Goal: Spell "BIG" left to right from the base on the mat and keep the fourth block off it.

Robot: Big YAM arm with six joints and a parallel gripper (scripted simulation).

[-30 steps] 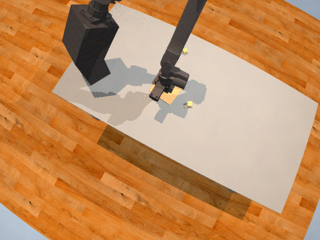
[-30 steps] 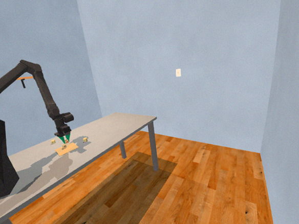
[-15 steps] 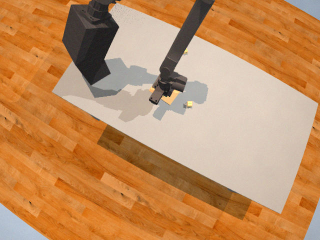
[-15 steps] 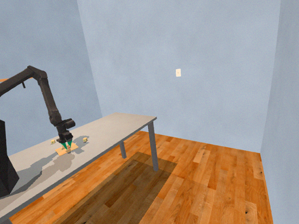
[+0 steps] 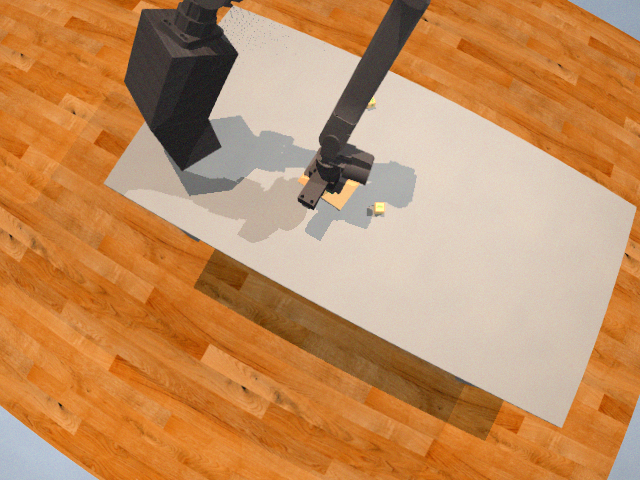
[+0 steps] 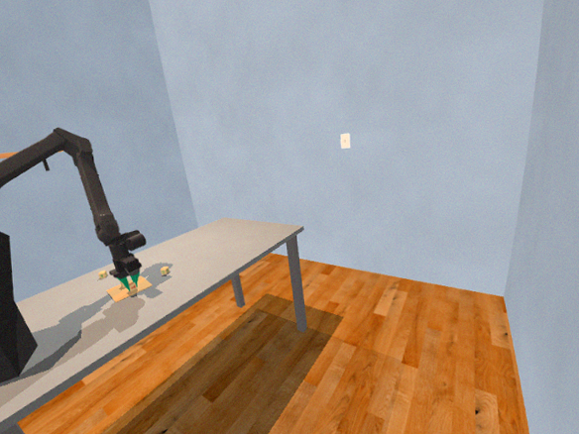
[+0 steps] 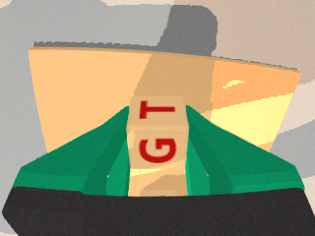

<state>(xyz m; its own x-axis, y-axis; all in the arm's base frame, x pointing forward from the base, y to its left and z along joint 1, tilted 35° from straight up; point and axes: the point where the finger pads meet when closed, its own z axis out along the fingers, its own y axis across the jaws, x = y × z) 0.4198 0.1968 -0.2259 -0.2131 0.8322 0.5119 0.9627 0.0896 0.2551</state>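
My hand is 4 cm to the right of the mat, 2 cm above it and 1 cm past it. Round my hand: block (28 cm to the left, 8 cm behind, 1 cm below).
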